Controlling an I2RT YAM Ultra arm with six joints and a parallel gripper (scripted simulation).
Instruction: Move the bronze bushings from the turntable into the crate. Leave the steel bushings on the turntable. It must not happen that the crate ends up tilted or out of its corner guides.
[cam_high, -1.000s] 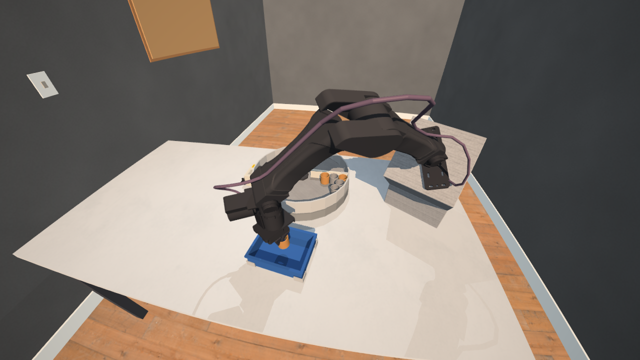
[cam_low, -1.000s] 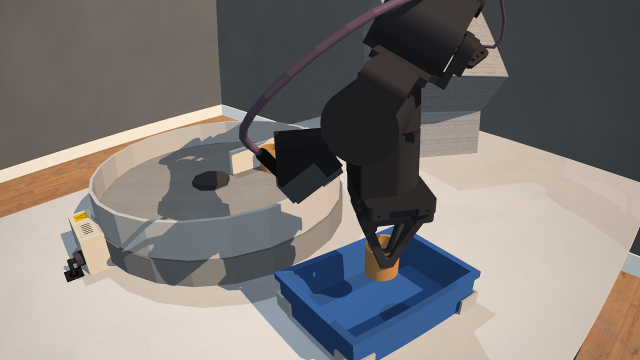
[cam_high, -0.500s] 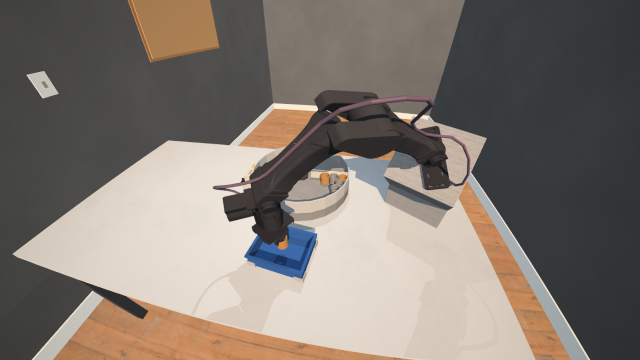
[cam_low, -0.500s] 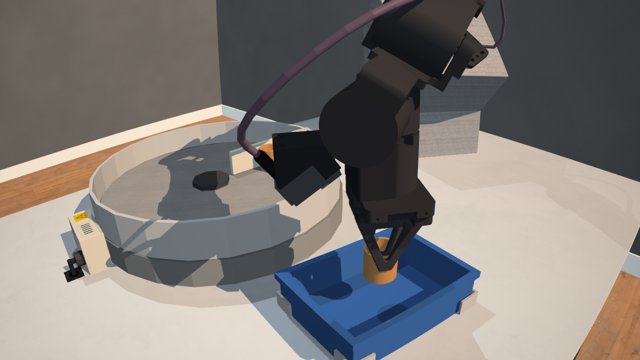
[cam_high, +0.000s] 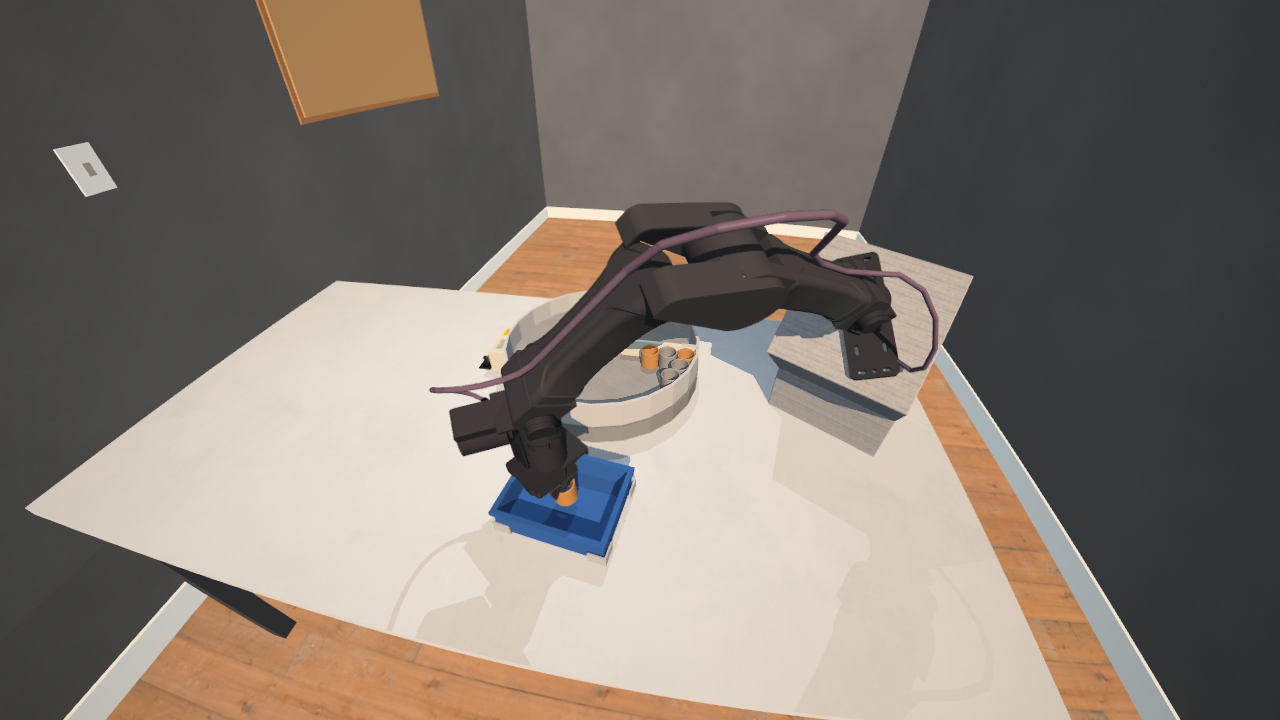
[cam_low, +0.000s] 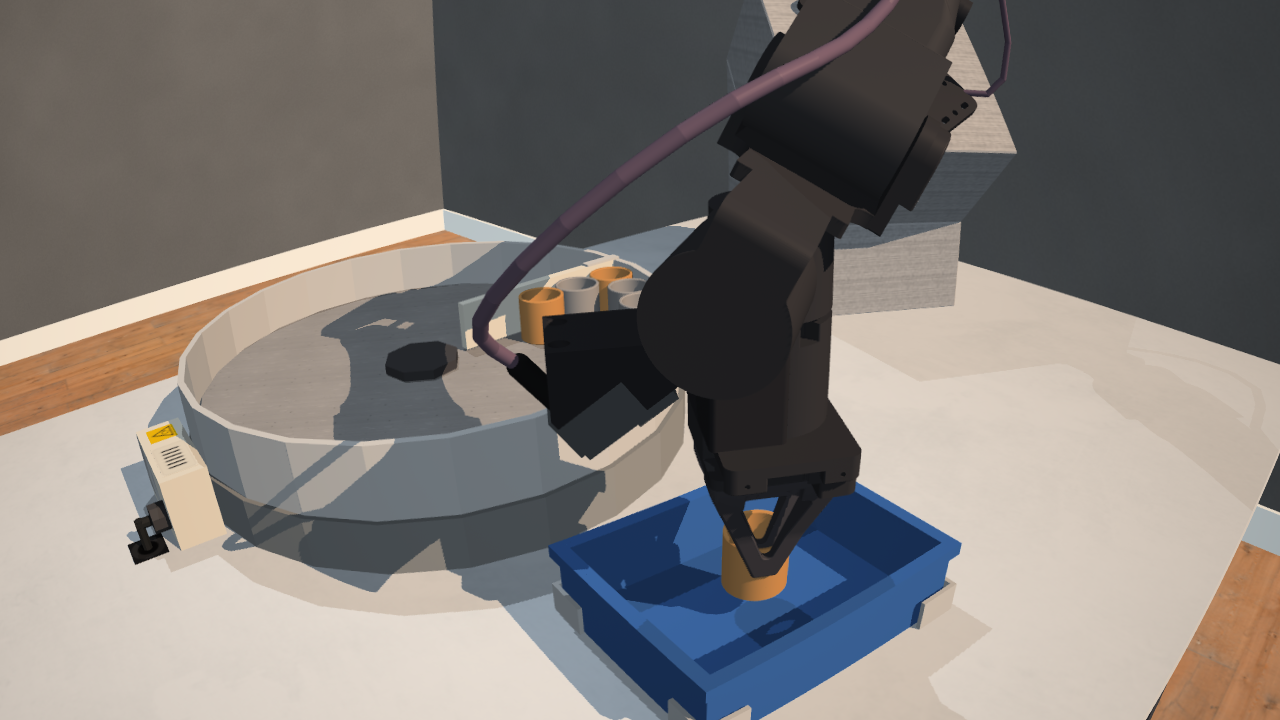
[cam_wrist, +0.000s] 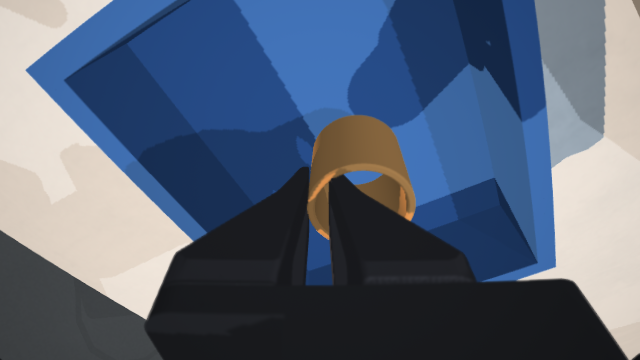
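The blue crate lies 10 mm behind my hand, 10 mm to the right of it and 30 mm below it. Round my hand: round turntable: 50 mm ahead, 360 mm to the right.
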